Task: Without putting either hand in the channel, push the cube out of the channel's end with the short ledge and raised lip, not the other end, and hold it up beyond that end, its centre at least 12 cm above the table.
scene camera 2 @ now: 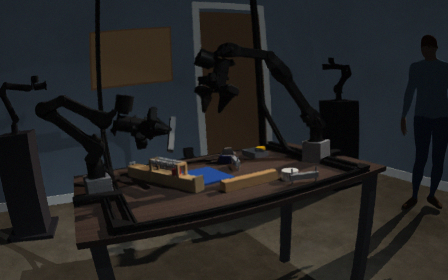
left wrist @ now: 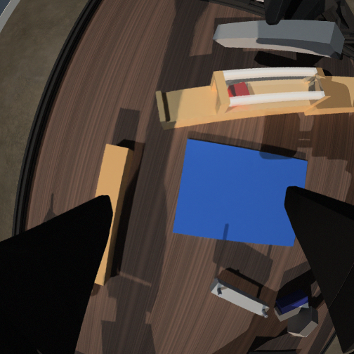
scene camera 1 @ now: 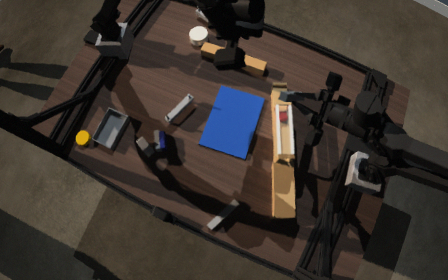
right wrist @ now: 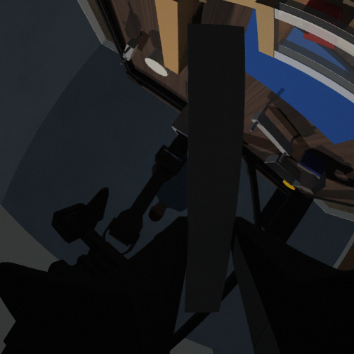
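The red cube lies inside the wooden channel between the white rails, near the end with the short ledge. That short ledge has a raised lip at its outer edge. A long ledge extends from the other end. My right gripper is shut on a grey bar, which stands nearly upright in scene camera 2, its lower end above the channel. My left gripper is open and empty, high above the table.
A blue mat lies beside the channel. A wooden block and a white round thing lie near the table edge. A grey bracket, a grey tray, a yellow disc and a loose grey bar lie around.
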